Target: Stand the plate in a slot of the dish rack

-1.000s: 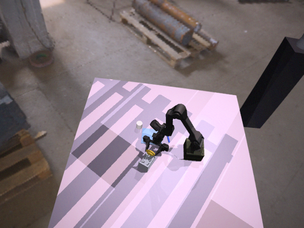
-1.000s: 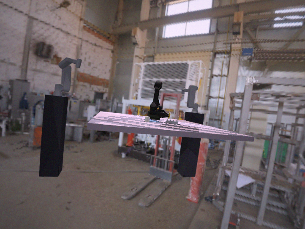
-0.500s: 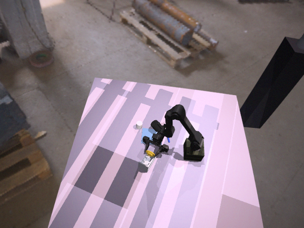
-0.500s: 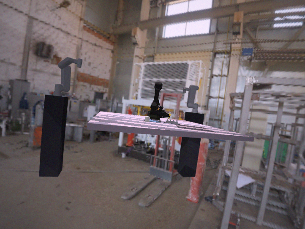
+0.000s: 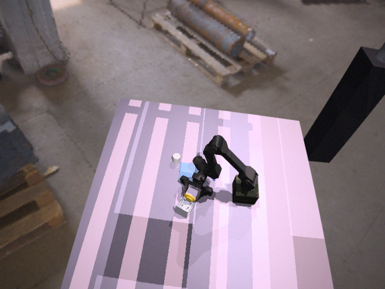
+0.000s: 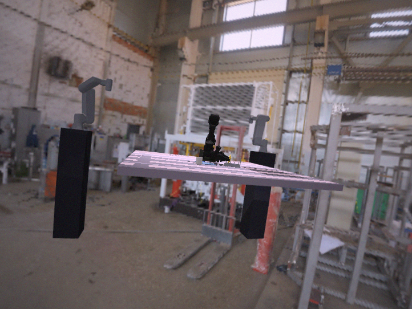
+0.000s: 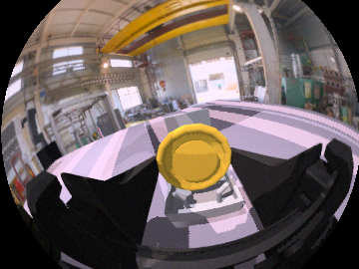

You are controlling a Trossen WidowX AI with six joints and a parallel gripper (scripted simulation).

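The yellow plate is right at my gripper tip. The rest, counted from my gripper tip: white cup (27 cm to the right, 8 cm ahead, 3 cm below); then grey dish rack (3 cm below, 2 cm to the left, 1 cm ahead); then blue spoon (21 cm to the right, 13 cm behind, 5 cm below).
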